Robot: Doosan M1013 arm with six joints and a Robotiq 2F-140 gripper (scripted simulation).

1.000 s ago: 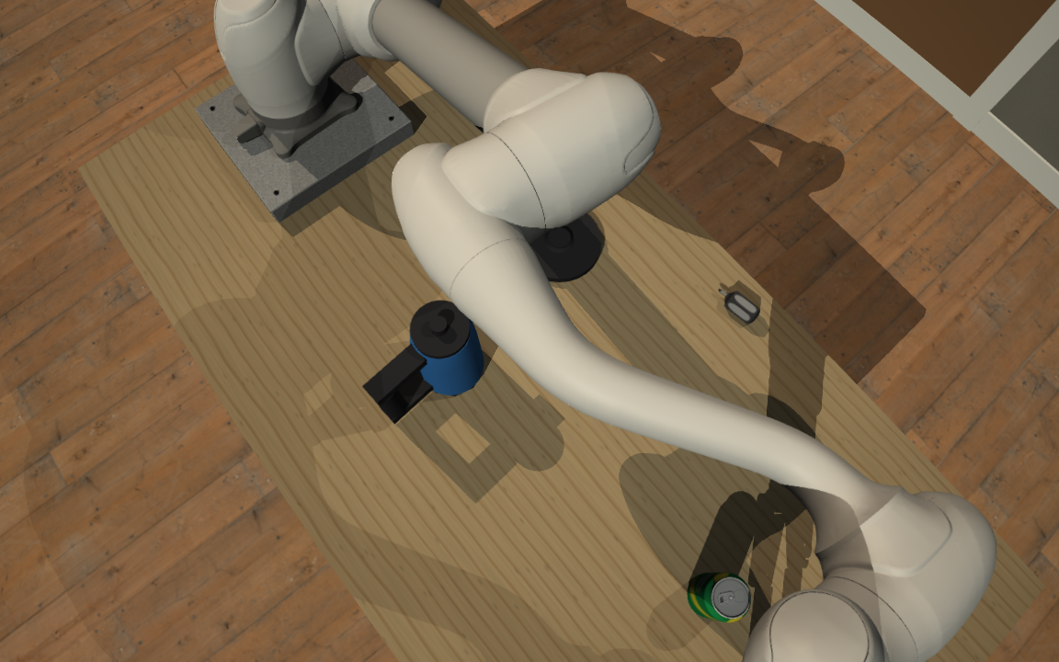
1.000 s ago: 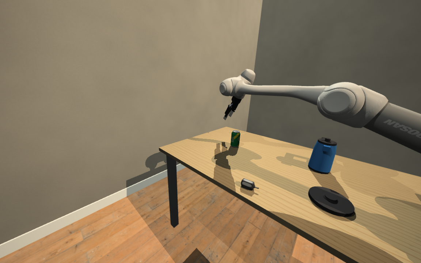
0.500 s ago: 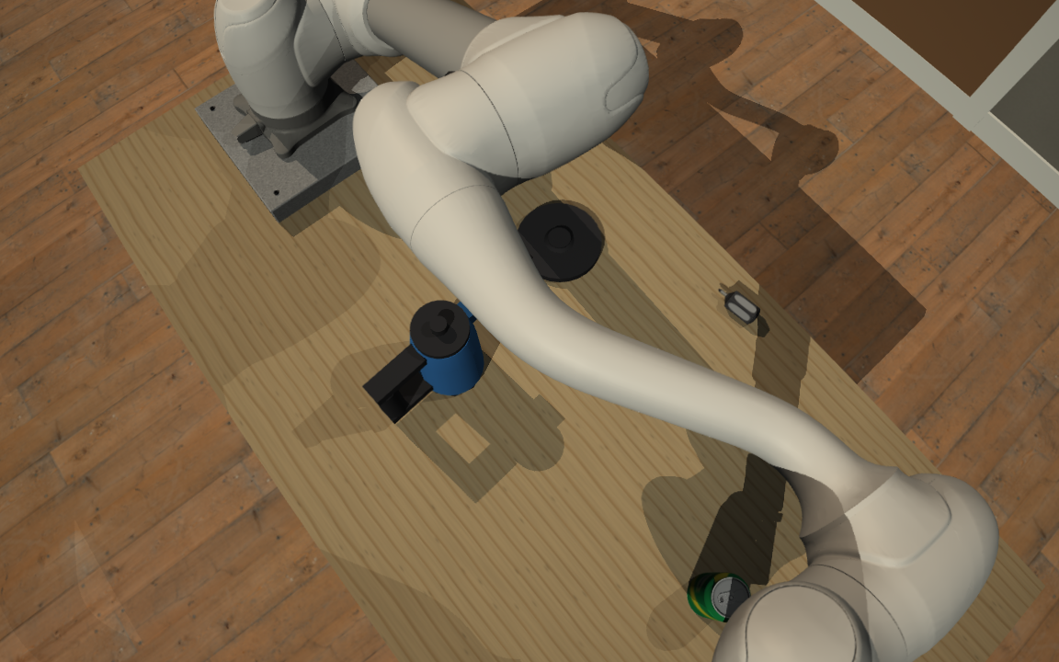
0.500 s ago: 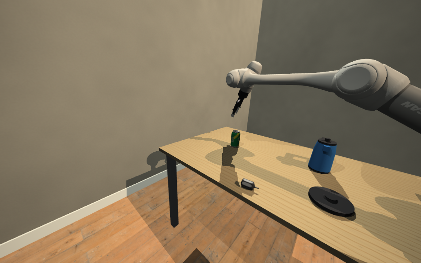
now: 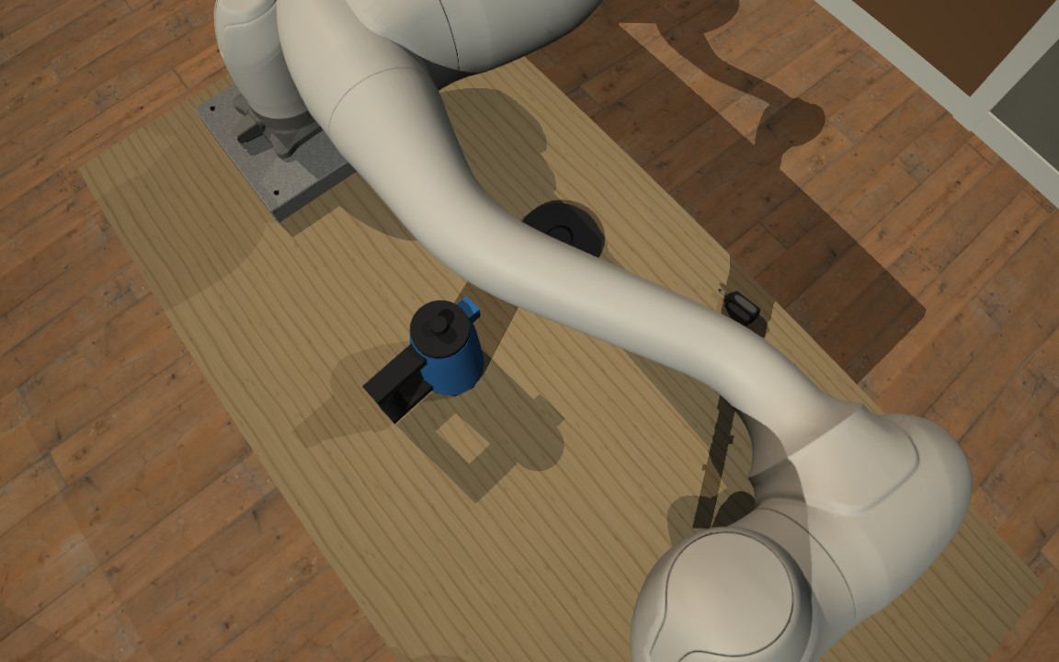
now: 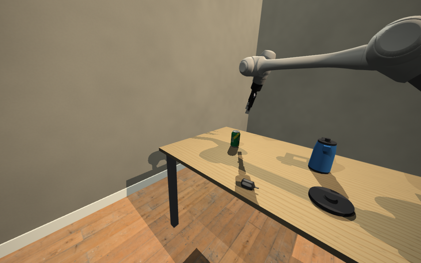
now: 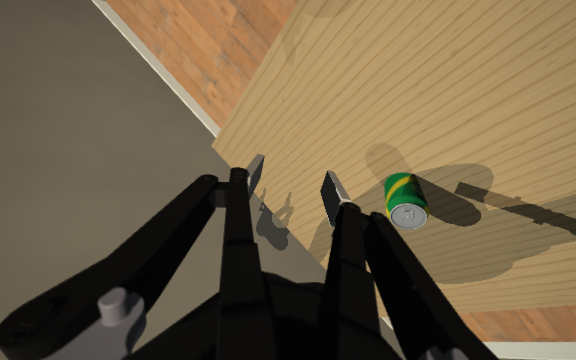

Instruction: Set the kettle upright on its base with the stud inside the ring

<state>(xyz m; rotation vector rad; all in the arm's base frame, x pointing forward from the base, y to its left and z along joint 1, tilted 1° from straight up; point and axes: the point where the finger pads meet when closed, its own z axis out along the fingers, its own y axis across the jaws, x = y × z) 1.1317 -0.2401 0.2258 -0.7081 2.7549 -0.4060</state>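
Now: the blue kettle 540 mm behind my hand, 100 mm to the left of it and 180 mm below it. Round my hand: green soda can: 10 mm behind, 190 mm to the left, 210 mm below; then round black base: 590 mm behind, 420 mm to the left, 270 mm below; then small dark object: 300 mm behind, 570 mm to the left, 260 mm below.
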